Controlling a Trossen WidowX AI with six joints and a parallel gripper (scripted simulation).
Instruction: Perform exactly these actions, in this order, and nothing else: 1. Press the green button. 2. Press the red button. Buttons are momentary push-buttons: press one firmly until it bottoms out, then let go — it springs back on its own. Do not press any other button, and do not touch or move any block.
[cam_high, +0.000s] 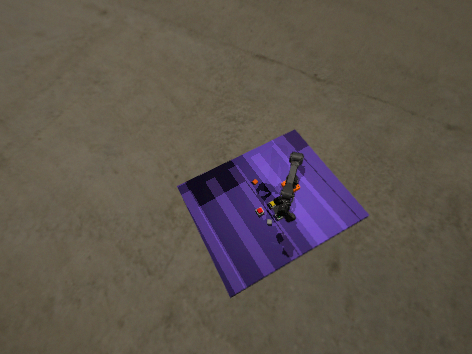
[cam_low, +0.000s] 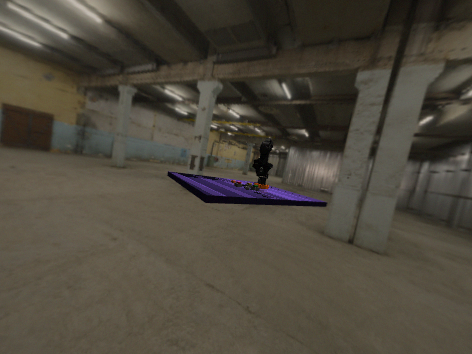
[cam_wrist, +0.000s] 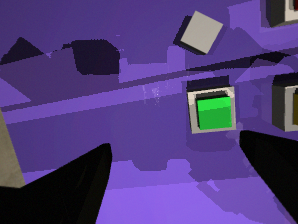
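Right now my gripper tip is 9 cm above the green button and 4 cm to the left of it. Also, from my gripper tip: grey block (11 cm below, 9 cm ahead, 2 cm to the right); yellow button (14 cm to the right, 9 cm below, 2 cm ahead); red button (12 cm ahead, 11 cm to the right, 9 cm below).
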